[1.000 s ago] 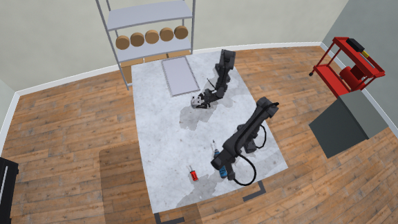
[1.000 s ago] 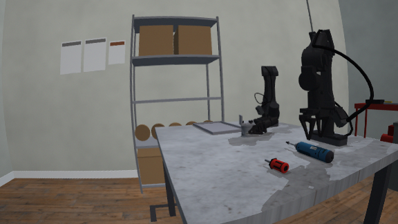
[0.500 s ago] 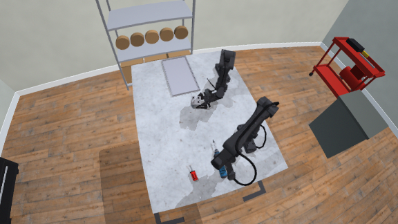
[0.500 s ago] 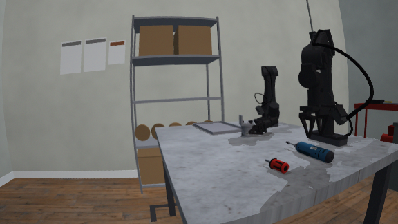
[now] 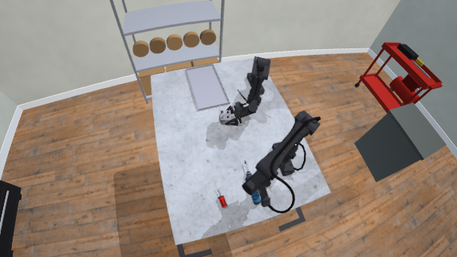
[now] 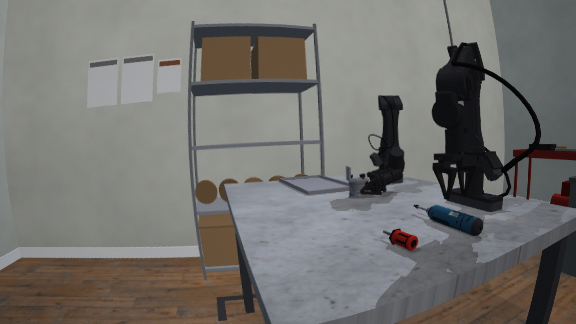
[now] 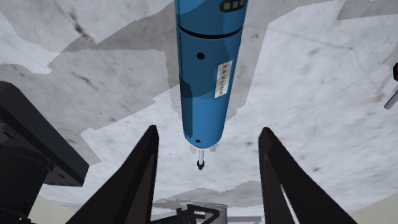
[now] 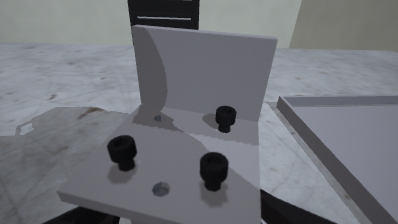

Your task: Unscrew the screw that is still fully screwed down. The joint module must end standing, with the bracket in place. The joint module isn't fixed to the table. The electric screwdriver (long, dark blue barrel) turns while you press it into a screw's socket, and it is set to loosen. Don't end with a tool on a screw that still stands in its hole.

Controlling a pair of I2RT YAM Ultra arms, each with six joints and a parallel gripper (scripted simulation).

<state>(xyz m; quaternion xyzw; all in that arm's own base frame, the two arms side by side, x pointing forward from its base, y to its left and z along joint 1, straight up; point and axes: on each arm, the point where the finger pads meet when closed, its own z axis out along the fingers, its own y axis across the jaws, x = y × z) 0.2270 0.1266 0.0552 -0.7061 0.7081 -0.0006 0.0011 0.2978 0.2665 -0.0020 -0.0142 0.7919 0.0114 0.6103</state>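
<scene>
My right hand is right at the joint module. Round my right hand: screw (6 cm behind, 30 cm to the left); grey bracket (5 cm above); bit (6 cm behind, 33 cm to the left).
</scene>
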